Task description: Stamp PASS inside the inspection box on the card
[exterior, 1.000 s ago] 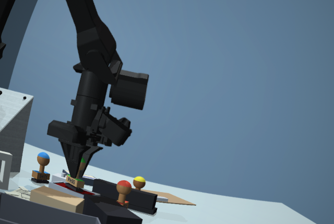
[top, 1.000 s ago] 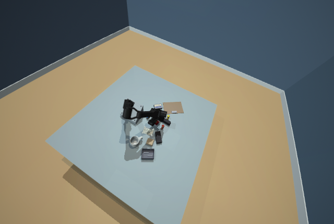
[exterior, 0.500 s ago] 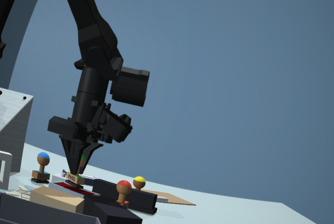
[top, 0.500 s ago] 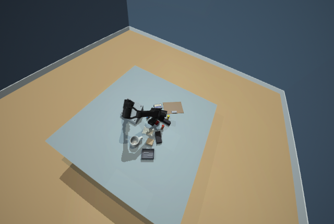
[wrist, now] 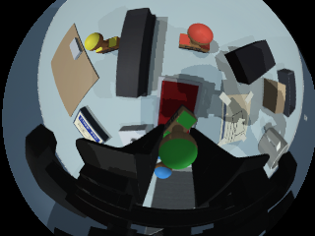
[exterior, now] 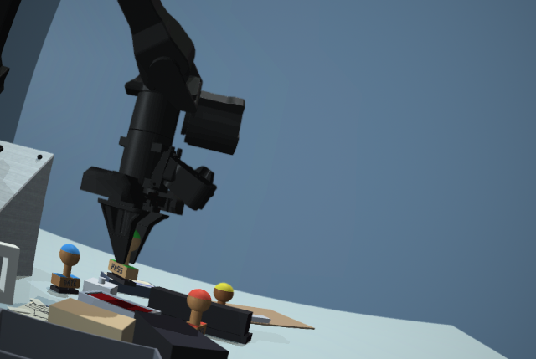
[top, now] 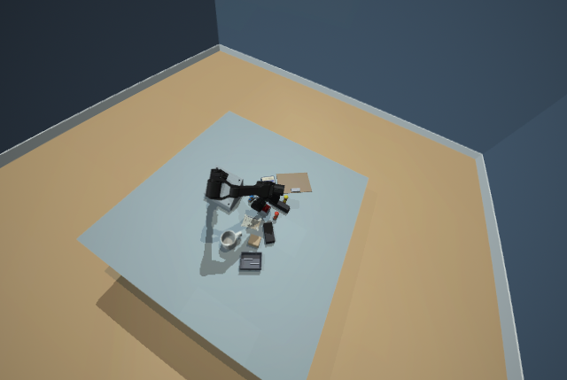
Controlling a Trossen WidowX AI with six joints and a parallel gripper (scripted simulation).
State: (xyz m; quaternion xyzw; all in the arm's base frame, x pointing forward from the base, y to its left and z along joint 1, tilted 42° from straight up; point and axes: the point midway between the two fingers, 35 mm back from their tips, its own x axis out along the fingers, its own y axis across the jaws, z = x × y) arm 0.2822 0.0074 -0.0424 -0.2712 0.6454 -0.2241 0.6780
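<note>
Now: gripper tip 12 cm to the left of the inspection card and 7 cm above it. Round my gripper tip: red ink pad: 6 cm below; then green-topped pass stamp: right at my gripper tip; then blue date stamp: 9 cm behind, 5 cm below.
</note>
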